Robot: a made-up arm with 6 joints.
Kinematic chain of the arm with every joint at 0, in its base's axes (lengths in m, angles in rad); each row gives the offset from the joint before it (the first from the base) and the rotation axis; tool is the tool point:
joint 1: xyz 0 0 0.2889 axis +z
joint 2: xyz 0 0 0 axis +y
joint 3: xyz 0 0 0.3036 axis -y
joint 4: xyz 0 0 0 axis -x
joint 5: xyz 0.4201 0 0 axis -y
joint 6: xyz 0 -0.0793 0 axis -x
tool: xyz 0 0 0
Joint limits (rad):
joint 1: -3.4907..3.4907
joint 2: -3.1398..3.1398
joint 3: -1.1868..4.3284
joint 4: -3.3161..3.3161
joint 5: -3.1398..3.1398
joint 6: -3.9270..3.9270
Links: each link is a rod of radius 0.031 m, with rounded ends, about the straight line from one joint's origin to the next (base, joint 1, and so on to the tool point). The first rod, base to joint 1, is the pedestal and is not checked.
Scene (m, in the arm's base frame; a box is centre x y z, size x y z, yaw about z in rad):
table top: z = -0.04
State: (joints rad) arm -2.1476 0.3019 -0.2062 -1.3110 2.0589 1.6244
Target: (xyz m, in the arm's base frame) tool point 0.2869 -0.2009 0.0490
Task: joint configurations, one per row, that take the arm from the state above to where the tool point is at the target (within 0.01 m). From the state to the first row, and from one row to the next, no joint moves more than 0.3 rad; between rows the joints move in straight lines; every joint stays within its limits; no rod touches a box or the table.
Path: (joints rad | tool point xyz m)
1: -1.8945 0.4109 -0.2031 -1.3678 2.0589 1.6244 | -0.1487 -0.3930 0.2617
2: -1.6415 0.5199 -0.2000 -1.4247 2.0589 1.6244 | -0.0408 -0.4131 0.2164
3: -1.3884 0.6288 -0.1969 -1.4815 2.0589 1.6244 | 0.0666 -0.3999 0.1721
4: -1.1354 0.7378 -0.1938 -1.5384 2.0589 1.6244 | 0.1627 -0.3558 0.1291
5: -0.8823 0.8468 -0.1907 -1.5952 2.0589 1.6244 | 0.2383 -0.2866 0.0879
6: -0.6293 0.9558 -0.1876 -1.6520 2.0589 1.6244 | 0.2869 -0.2009 0.0490

